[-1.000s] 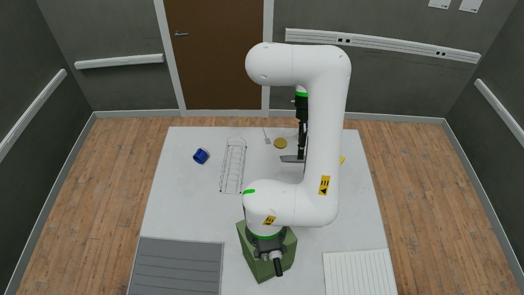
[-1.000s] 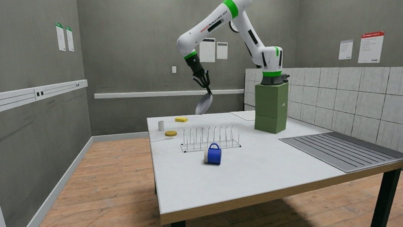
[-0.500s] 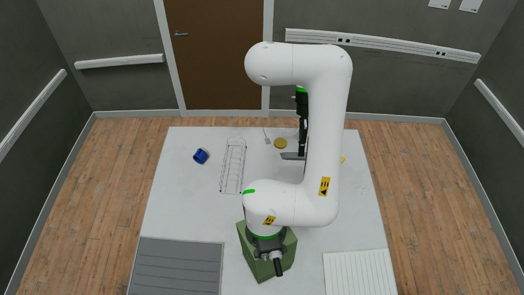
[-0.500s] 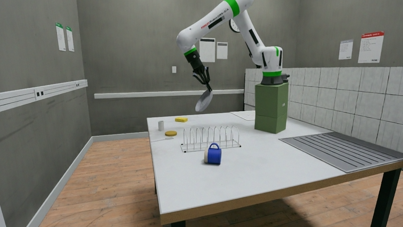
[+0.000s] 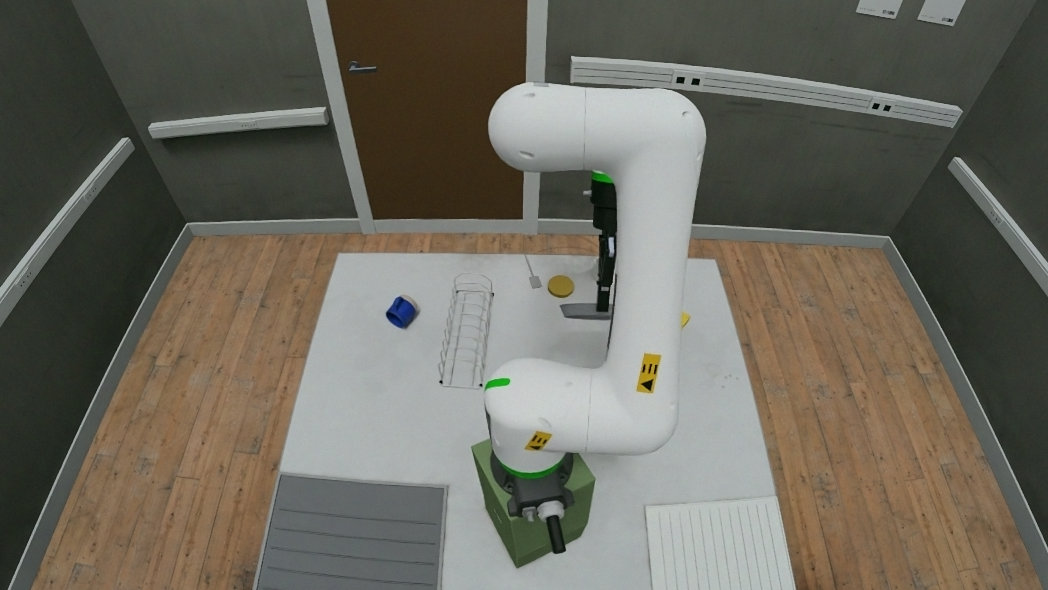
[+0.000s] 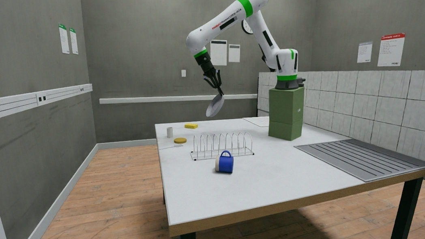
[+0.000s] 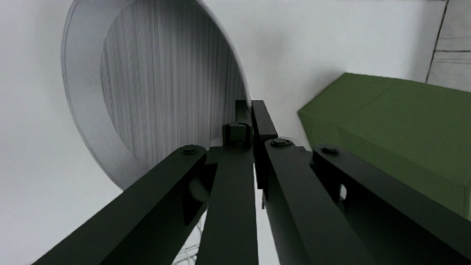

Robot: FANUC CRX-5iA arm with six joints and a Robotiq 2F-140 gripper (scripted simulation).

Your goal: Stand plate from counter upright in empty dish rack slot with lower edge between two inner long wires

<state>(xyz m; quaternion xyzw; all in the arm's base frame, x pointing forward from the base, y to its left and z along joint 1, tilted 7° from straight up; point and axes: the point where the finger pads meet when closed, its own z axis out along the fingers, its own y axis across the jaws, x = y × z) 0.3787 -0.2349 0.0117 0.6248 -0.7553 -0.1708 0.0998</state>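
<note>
The grey plate lies 100 mm below my hand, 30 mm ahead of it and 10 mm to the right of it. Also, from my hand: yellow disc (300 mm below, 300 mm ahead, 10 mm to the left); white cup (330 mm ahead, 300 mm below, 120 mm to the right); white ribbed mat (670 mm behind, 310 mm below, 190 mm to the right).
</note>
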